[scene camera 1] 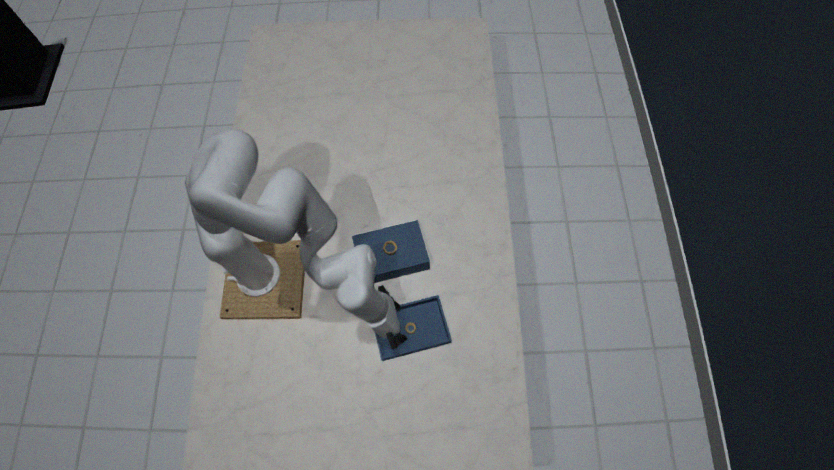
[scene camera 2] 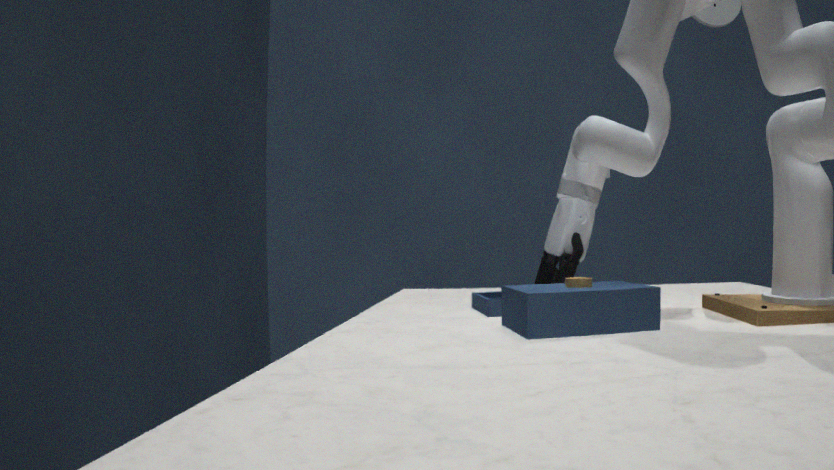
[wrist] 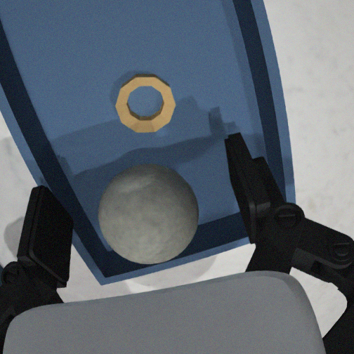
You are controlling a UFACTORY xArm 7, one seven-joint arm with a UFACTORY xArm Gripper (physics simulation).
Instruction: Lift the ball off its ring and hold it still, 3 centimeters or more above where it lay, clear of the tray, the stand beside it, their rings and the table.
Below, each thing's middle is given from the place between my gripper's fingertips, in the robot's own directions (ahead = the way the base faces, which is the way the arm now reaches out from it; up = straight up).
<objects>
I see the pale grey ball (wrist: 148, 213) 20 mm behind my hand. From my hand the other things lie so: shallow blue tray (scene camera 1: 423, 322): 30 mm ahead, 10 mm to the right, 20 mm below; then blue stand (scene camera 2: 579, 307): 10 mm behind, 210 mm to the left.
</objects>
